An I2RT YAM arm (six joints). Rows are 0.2 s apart.
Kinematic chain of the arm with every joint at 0, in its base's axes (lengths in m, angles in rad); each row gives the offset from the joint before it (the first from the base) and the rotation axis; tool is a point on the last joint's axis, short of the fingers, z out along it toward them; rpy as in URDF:
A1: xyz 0 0 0.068 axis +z
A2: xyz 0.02 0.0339 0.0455 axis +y
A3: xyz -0.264 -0.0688 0 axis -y
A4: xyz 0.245 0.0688 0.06 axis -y
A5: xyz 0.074 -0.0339 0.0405 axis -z
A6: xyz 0.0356 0 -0.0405 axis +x
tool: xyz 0 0 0 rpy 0 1.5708 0
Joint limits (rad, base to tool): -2.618..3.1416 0..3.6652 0..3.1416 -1.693..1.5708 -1.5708..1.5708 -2.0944..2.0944
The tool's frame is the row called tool.
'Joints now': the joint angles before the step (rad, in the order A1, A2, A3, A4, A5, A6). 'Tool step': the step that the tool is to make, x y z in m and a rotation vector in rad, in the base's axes. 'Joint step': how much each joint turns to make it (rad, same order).
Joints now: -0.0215 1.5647 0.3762 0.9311 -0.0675 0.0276
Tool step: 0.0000 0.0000 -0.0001 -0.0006 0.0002 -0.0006
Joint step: 0.0001 0.0004 -0.0001 0.0003 0.0008 -0.0004
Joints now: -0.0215 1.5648 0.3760 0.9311 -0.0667 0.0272
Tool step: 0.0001 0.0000 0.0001 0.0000 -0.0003 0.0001
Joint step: 0.0000 0.0000 0.0005 -0.0002 -0.0001 0.0000
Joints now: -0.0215 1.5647 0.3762 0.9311 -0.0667 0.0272
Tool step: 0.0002 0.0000 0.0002 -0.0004 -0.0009 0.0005
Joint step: 0.0000 0.0001 0.0008 0.0001 -0.0004 -0.0005
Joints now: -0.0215 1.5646 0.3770 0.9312 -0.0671 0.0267
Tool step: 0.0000 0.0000 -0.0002 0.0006 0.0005 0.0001
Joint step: 0.0000 0.0008 -0.0002 0.0005 -0.0003 0.0005
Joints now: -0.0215 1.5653 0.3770 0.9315 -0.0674 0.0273
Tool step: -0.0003 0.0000 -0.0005 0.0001 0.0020 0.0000
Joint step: 0.0000 0.0006 -0.0014 0.0000 0.0000 0.0000
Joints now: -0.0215 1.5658 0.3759 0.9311 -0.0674 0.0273
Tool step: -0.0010 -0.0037 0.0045 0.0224 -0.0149 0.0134
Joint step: -0.0186 -0.0199 -0.0003 -0.0042 -0.0366 0.0142
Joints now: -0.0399 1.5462 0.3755 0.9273 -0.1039 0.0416
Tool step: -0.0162 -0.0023 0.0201 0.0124 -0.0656 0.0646
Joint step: -0.0240 -0.1423 -0.0384 -0.0394 -0.0899 -0.0032
